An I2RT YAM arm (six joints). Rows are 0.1 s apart.
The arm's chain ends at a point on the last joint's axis. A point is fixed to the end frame.
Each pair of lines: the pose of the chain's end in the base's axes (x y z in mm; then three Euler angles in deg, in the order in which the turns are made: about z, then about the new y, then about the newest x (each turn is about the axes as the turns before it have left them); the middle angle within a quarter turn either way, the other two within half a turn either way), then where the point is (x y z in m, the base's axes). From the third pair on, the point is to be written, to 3 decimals.
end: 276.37 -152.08 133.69 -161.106 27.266 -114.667
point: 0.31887 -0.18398 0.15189
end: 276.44 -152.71 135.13 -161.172 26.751 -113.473
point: 0.31865 -0.18468 0.15388
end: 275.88 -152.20 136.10 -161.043 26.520 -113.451
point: 0.318 -0.184 0.155
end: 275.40 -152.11 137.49 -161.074 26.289 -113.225
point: 0.318 -0.184 0.156
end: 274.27 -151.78 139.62 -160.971 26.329 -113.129
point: 0.317 -0.184 0.158
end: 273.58 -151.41 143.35 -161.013 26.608 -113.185
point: 0.316 -0.183 0.162
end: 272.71 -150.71 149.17 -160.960 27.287 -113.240
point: 0.315 -0.183 0.168
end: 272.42 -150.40 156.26 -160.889 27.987 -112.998
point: 0.314 -0.182 0.176
